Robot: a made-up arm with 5 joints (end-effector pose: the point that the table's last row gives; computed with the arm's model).
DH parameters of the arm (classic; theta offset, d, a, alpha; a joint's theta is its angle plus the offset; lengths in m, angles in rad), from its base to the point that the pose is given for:
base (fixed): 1.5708 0.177 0 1.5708
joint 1: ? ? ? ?
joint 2: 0 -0.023 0.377 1.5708
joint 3: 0 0.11 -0.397 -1.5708
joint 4: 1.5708 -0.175 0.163 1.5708
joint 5: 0 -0.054 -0.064 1.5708
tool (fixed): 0 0.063 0 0
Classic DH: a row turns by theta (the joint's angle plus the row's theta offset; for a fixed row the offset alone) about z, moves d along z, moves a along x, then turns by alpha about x.
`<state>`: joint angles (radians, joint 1 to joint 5).
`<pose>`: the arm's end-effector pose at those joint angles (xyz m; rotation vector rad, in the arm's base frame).
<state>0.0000 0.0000 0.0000 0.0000 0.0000</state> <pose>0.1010 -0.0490 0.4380 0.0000 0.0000 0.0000</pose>
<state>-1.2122 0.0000 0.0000 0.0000 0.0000</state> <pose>0.1010 0.2272 0.3145 -1.2122 0.0000 0.0000</pose>
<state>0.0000 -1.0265 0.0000 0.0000 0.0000</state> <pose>0.1696 -0.0227 0.4380 0.0000 0.0000 1.0265</pose>
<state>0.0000 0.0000 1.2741 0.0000 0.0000</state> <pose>0.1010 0.4977 0.7009 -1.2741 0.0000 0.0000</pose>
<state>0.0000 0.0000 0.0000 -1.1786 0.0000</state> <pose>0.0897 0.0758 0.4380 0.0000 0.0000 1.1786</pose>
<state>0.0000 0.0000 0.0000 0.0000 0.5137</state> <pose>0.1402 -0.0490 0.4613 0.0000 0.5137 0.0000</pose>
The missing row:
joint 1: 0 0.112 0.025 1.5708
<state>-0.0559 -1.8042 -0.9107 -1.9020 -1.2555</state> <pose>0.0472 -0.0861 0.0491 -2.4376 -0.3983 -1.2257</pose>
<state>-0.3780 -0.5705 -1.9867 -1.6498 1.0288</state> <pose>-0.0672 0.0598 -0.1421 0.7266 -0.2539 1.9777</pose>
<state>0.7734 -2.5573 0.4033 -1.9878 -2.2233</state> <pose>0.1072 -0.2817 0.1741 -0.9981 -0.7457 -1.6041</pose>
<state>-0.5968 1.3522 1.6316 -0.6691 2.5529</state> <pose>0.6771 0.1890 0.4070 -0.5719 -1.6374 1.6855</pose>
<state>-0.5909 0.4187 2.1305 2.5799 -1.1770</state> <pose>0.2098 0.7828 -0.0079 1.1028 1.6097 -0.0634</pose>
